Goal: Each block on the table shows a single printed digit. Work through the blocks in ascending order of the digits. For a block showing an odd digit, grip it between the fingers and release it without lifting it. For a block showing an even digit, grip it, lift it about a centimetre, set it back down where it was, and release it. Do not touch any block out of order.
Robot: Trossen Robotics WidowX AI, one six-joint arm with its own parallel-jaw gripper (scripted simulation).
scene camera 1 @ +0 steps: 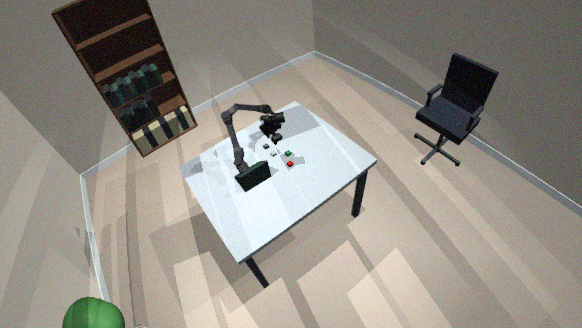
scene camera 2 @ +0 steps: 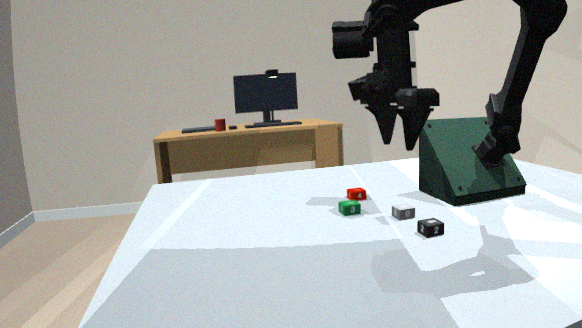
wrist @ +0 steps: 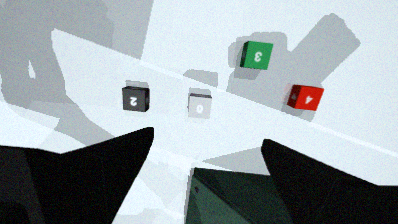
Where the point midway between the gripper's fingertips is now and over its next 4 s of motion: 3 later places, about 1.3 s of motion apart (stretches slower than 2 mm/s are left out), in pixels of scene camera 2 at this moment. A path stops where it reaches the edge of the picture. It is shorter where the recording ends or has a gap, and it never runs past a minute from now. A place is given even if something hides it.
My gripper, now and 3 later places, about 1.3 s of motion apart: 397, 147; 398, 148; 396, 211; 397, 204
